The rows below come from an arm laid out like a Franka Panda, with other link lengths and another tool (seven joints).
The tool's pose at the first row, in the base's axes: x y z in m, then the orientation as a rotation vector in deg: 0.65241 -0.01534 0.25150 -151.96 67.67 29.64
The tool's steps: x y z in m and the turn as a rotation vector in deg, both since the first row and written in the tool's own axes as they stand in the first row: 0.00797 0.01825 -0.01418 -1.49 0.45 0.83; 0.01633 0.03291 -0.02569 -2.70 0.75 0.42; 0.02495 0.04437 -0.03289 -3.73 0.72 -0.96; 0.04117 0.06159 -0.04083 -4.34 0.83 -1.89; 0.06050 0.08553 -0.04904 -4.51 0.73 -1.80; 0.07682 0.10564 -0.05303 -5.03 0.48 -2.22; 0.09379 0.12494 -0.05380 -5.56 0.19 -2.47; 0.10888 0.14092 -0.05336 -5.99 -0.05 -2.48; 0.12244 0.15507 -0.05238 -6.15 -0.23 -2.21; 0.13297 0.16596 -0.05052 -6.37 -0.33 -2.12; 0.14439 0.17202 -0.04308 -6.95 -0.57 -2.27; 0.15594 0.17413 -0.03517 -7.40 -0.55 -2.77; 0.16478 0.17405 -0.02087 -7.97 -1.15 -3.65
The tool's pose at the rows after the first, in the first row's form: 0.64707 -0.03729 0.26085 -153.08 69.03 30.29; 0.64402 -0.05629 0.26771 -154.45 68.59 30.73; 0.64251 -0.07200 0.27060 -155.92 66.68 31.29; 0.64159 -0.09693 0.27103 -156.90 65.41 31.43; 0.63765 -0.12852 0.27028 -156.95 65.51 31.70; 0.63370 -0.15421 0.26694 -157.42 64.85 32.34; 0.63000 -0.17880 0.26040 -157.79 64.42 33.06; 0.62733 -0.19953 0.25360 -158.01 64.34 33.69; 0.62495 -0.21784 0.24695 -157.92 64.68 34.09; 0.62291 -0.23165 0.24078 -158.00 64.78 34.41; 0.62372 -0.24113 0.22929 -158.40 64.51 35.13; 0.62745 -0.24792 0.21744 -158.99 63.79 35.35; 0.62963 -0.24943 0.20084 -159.47 62.35 36.39
